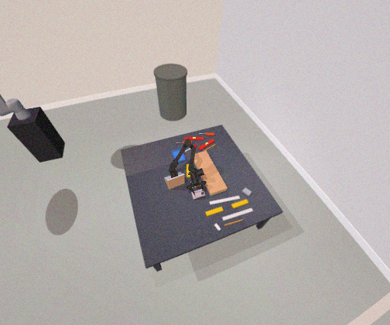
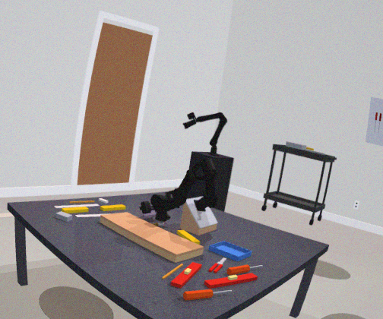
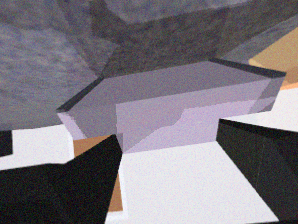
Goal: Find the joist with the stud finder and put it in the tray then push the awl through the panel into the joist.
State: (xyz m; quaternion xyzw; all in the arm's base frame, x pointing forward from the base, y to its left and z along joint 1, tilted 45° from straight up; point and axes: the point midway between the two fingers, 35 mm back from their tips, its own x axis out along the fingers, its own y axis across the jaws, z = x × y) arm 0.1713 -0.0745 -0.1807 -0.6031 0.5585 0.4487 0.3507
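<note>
My gripper tip is 20 mm short of the stud finder and 10 mm above it. From my gripper tip the other things lie so: grey block: 470 mm ahead, 90 mm to the right, 50 mm below; then blue tray: 550 mm to the left, 60 mm behind, 50 mm below; then awl: 110 mm to the left, 50 mm below, 10 mm ahead.
</note>
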